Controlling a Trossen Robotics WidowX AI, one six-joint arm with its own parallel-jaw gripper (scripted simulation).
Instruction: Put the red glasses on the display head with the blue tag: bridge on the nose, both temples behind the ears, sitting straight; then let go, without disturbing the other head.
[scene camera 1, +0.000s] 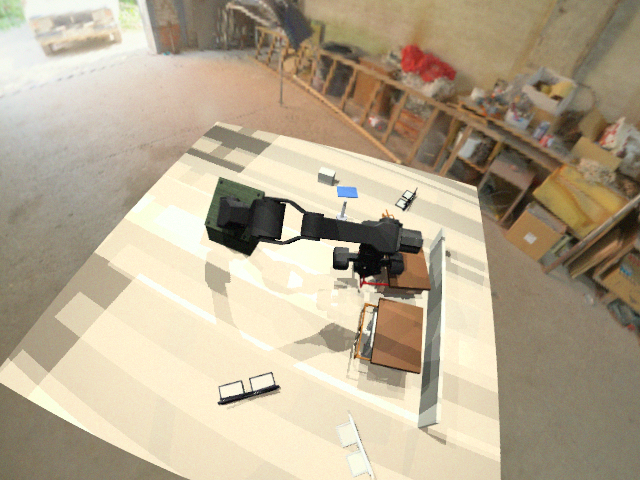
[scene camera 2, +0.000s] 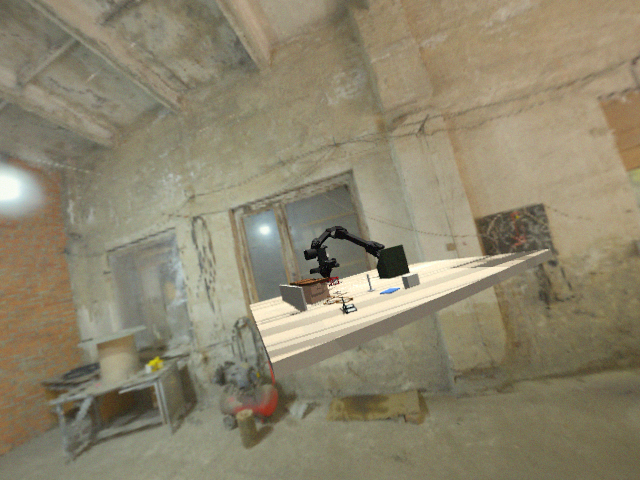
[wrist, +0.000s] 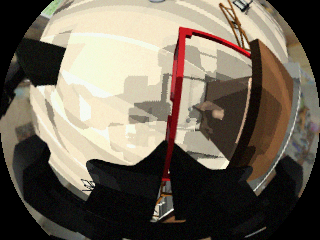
Labels:
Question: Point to my gripper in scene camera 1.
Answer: At 361, 277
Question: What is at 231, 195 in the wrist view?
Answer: My gripper.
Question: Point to a display head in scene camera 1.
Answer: At 414, 279

